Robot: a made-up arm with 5 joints.
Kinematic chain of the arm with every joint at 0, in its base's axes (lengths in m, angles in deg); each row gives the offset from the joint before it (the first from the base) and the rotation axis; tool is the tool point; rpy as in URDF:
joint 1: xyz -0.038 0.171 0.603 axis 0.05 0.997 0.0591
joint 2: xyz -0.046 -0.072 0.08 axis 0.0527 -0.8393 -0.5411
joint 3: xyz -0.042 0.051 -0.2 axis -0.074 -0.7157 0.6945
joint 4: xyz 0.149 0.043 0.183 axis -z
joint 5: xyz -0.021 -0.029 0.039 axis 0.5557 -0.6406 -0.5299
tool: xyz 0.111 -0.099 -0.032 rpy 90 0 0
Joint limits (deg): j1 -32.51..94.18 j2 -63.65..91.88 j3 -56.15..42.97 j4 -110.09..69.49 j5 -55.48..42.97
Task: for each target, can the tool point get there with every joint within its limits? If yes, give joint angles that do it. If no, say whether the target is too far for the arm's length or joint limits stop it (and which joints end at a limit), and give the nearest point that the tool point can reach.
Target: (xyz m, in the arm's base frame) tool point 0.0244 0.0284 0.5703
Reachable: yes | joints 9.54 -20.66 -19.02 42.15 -33.04
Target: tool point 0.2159 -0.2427 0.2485
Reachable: no: joint limits stop it (at a limit: joint 1, joint 3, joint 5) | nearest point 0.1581 -0.1650 0.3537 | short by 0.143 m
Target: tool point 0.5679 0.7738 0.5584
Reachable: no: too far | nearest point 0.2090 0.3453 0.5801 | short by 0.559 m
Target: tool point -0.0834 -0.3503 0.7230
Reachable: no: joint limits stop it (at a limit: joint 1, joint 2, joint 3) | nearest point -0.0571 -0.2582 0.7386 | short by 0.097 m
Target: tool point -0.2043 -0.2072 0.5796
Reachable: no: joint limits stop it (at a limit: joint 1, joint 2) | nearest point -0.1103 -0.1544 0.6529 | short by 0.130 m
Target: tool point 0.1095 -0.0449 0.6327
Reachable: yes | joints -14.59 15.33 -31.40 10.09 -45.93
